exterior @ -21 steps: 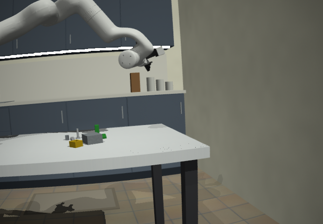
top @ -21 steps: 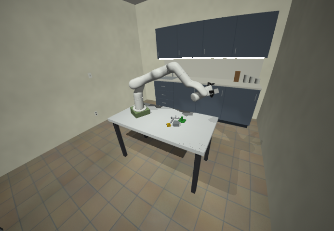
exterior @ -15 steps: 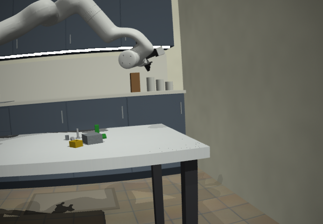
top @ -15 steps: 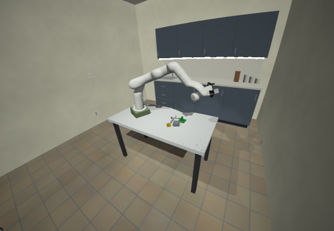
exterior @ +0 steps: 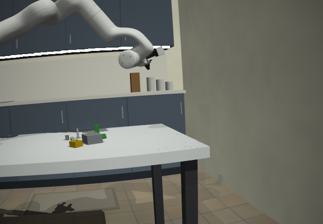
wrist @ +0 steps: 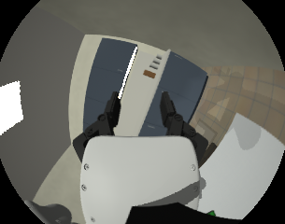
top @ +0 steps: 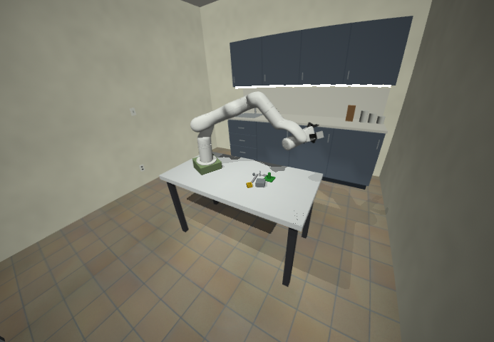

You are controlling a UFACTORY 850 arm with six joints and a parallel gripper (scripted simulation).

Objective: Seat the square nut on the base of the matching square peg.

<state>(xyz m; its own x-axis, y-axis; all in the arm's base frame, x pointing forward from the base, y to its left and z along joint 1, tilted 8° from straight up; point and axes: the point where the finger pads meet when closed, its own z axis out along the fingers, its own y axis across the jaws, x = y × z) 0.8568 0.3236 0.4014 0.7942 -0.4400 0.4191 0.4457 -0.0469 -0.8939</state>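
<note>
Right now the grey block is 310 mm behind my hand, 320 mm to the right of it and 370 mm below it.
</note>
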